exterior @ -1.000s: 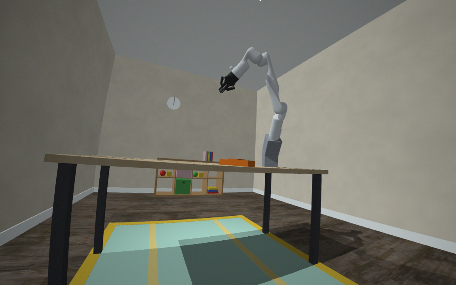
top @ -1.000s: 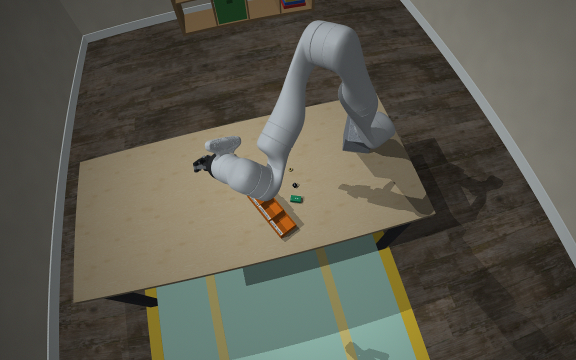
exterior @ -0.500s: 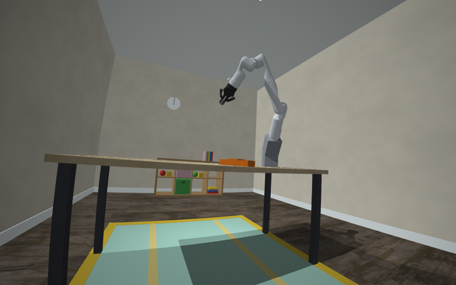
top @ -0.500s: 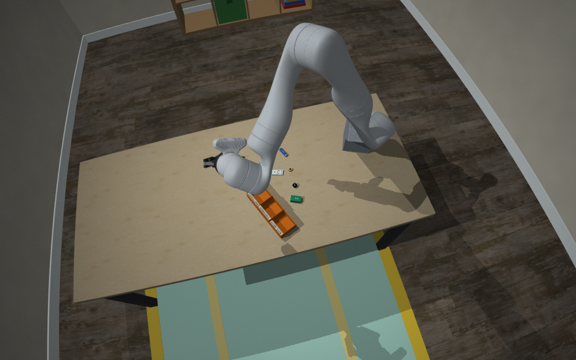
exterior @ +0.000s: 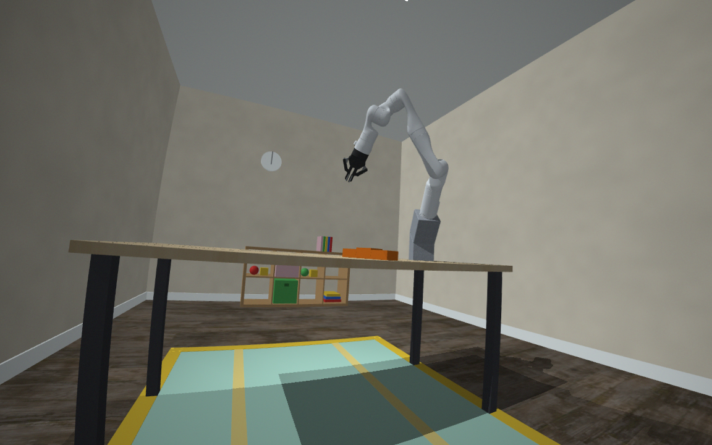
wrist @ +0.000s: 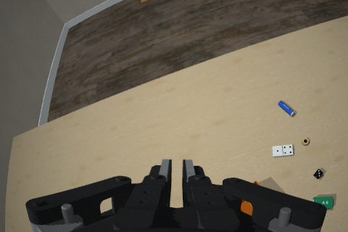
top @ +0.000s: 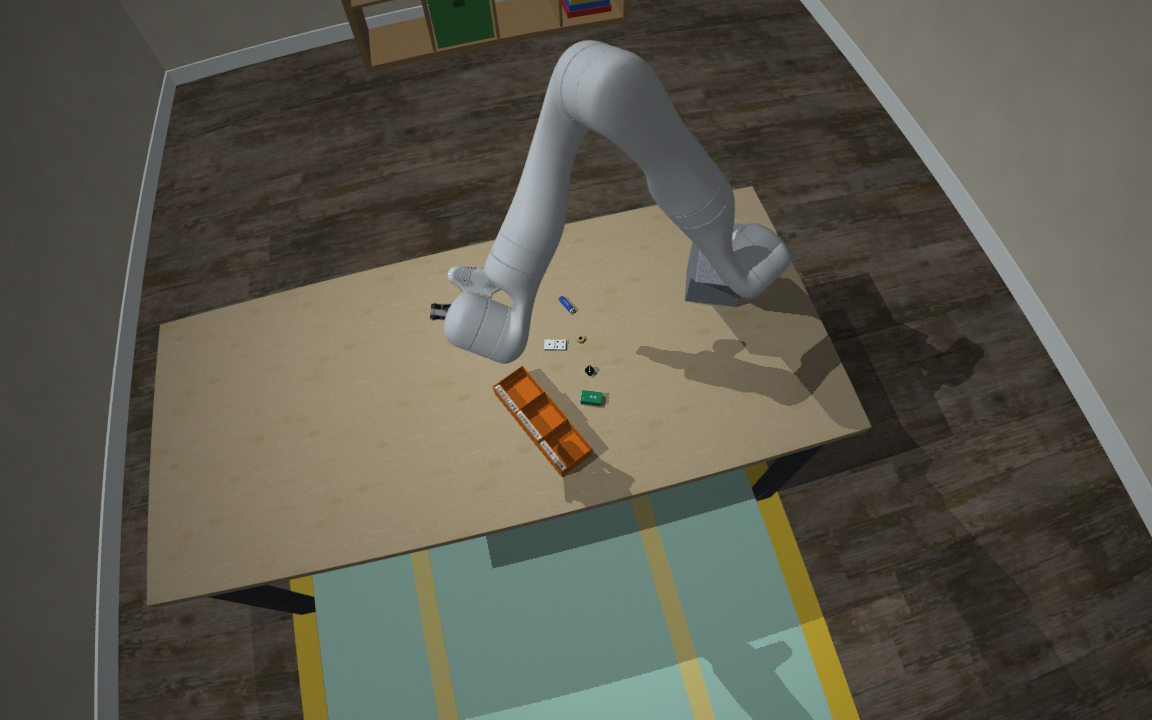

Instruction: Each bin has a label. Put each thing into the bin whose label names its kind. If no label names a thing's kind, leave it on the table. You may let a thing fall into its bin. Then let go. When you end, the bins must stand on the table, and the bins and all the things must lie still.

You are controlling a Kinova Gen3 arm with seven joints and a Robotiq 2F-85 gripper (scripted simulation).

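My hand is 9 cm past the orange bins, 8 cm to the right of it and 36 cm above it. From my hand the other things lie so: green 9V battery: 20 cm behind, 5 cm to the left, 37 cm below; then white domino: 16 cm behind, 10 cm to the right, 37 cm below; then black die: 22 cm behind, 2 cm to the right, 37 cm below.
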